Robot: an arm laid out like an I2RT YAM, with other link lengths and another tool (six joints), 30 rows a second.
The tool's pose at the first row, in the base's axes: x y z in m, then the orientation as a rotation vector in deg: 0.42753, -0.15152, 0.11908, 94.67, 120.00, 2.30
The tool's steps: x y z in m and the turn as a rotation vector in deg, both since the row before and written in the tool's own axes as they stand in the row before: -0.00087, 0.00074, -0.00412, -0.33, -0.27, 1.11; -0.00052, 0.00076, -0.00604, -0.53, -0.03, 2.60; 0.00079, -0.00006, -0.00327, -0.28, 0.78, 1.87; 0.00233, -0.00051, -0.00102, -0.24, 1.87, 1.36; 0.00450, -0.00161, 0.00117, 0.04, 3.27, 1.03; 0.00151, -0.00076, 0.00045, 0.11, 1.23, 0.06; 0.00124, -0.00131, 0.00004, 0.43, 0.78, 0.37; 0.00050, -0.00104, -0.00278, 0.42, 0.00, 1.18; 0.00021, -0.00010, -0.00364, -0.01, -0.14, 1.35; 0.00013, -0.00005, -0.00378, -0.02, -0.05, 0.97; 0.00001, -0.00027, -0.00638, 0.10, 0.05, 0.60; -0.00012, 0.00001, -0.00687, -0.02, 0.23, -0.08; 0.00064, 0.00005, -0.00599, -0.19, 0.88, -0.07; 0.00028, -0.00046, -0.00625, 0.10, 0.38, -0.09; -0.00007, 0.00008, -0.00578, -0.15, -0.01, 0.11
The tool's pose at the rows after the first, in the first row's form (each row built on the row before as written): 0.42680, -0.15105, 0.12327, 95.56, 118.77, 2.77; 0.42526, -0.14975, 0.12904, 97.93, 116.39, 4.14; 0.42385, -0.14817, 0.13165, 99.90, 115.26, 5.72; 0.42280, -0.14580, 0.13167, 101.67, 115.32, 8.08; 0.42147, -0.14199, 0.12885, 103.62, 116.70, 11.39; 0.42083, -0.14070, 0.12785, 104.06, 117.54, 12.46; 0.41954, -0.13969, 0.12710, 104.90, 117.95, 12.88; 0.41749, -0.13899, 0.12919, 106.40, 117.11, 12.78; 0.41603, -0.13833, 0.13247, 107.79, 115.81, 13.01; 0.41457, -0.13771, 0.13591, 108.78, 114.89, 13.24; 0.41194, -0.13688, 0.14167, 109.48, 114.43, 13.35; 0.40940, -0.13610, 0.14801, 109.44, 114.64, 13.58; 0.40721, -0.13470, 0.15345, 109.47, 115.17, 14.63; 0.40444, -0.13376, 0.15900, 109.53, 115.55, 14.89; 0.40237, -0.13322, 0.16437, 109.55, 115.37, 15.05
